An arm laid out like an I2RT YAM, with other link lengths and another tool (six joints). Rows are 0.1 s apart.
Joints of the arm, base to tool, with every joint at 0 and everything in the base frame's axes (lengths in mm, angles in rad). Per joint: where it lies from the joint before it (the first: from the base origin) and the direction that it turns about. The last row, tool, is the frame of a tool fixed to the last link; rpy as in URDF.
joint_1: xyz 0 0 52.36 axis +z
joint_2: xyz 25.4 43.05 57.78 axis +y
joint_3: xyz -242.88 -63.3 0 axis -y
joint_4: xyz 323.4 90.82 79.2 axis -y
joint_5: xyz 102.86 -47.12 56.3 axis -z
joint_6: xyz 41.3 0 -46.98 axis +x
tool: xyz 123 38 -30 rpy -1.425 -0.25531 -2.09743
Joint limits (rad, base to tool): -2.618..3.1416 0..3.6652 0..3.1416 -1.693..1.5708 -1.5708..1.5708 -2.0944..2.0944
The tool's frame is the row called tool.
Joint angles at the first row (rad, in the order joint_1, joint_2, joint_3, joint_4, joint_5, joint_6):
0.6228, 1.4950, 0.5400, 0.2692, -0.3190, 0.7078
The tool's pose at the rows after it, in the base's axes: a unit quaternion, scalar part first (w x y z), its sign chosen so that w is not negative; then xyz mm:
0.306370, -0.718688, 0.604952, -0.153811, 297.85, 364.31, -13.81
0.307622, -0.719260, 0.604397, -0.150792, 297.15, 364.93, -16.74
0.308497, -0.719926, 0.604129, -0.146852, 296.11, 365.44, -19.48
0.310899, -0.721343, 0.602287, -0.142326, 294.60, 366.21, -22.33
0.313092, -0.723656, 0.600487, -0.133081, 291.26, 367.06, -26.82
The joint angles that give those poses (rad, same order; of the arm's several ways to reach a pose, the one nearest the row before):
0.6228, 1.5107, 0.5384, 0.2919, -0.3281, 0.7143
0.6229, 1.5254, 0.5373, 0.3090, -0.3344, 0.7165
0.6228, 1.5387, 0.5358, 0.3243, -0.3420, 0.7198
0.6228, 1.5541, 0.5338, 0.3442, -0.3530, 0.7210
0.6229, 1.5758, 0.5293, 0.3713, -0.3721, 0.7265

